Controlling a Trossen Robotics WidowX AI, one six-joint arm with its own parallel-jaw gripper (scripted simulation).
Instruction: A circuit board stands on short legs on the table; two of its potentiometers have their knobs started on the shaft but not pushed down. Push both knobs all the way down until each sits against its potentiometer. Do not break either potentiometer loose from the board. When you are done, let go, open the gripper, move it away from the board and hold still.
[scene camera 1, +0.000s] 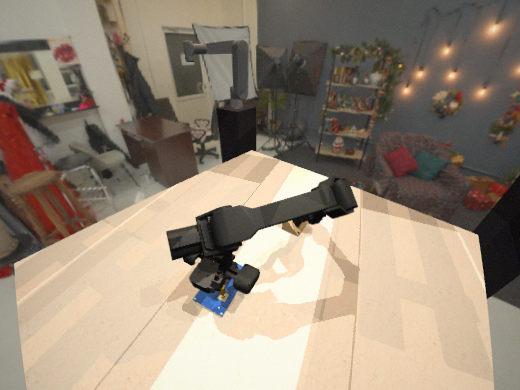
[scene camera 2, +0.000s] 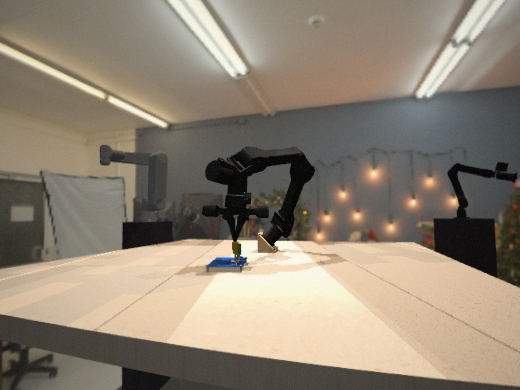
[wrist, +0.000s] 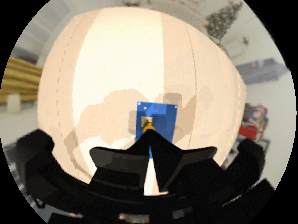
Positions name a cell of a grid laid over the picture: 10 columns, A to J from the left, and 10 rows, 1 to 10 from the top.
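Observation:
My gripper (scene camera 1: E8) visible. Gripper (scene camera 2: E7) too. Gripper (wrist: F6) as well.

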